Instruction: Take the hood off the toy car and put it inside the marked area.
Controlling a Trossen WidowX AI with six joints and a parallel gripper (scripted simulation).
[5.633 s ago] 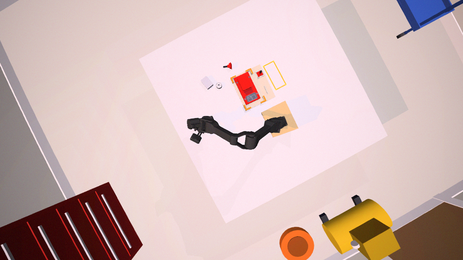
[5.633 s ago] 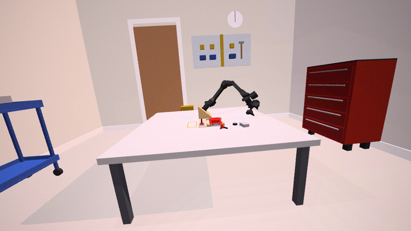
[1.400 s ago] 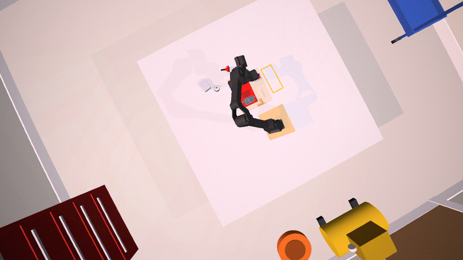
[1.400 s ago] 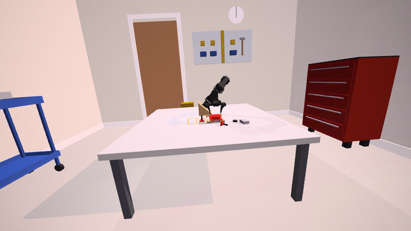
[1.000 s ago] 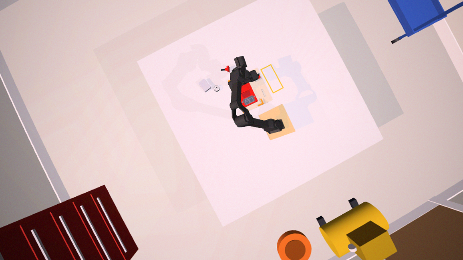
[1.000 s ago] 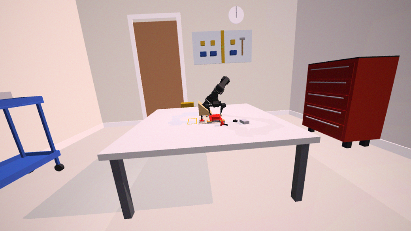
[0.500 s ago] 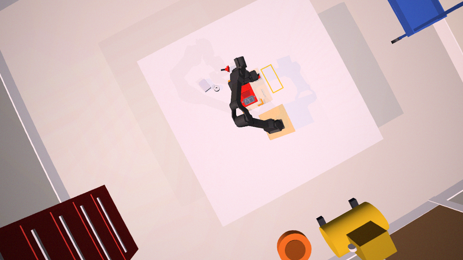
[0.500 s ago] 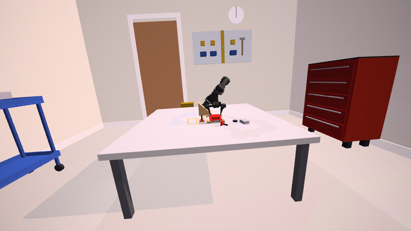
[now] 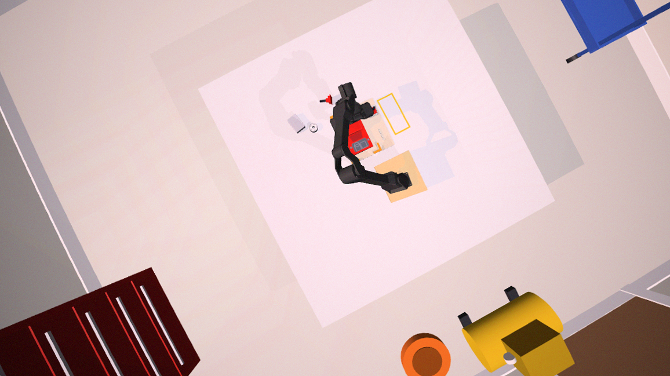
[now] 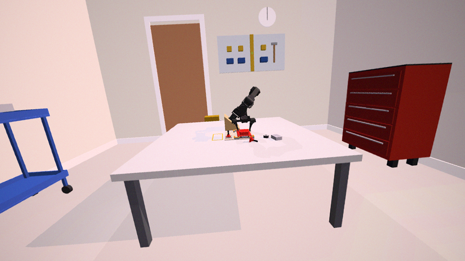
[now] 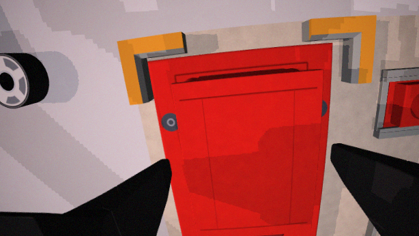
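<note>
The red hood is right at my gripper tip. From my gripper tip the other things lie so: wheel 5 cm ahead, 17 cm to the left, 4 cm below.
</note>
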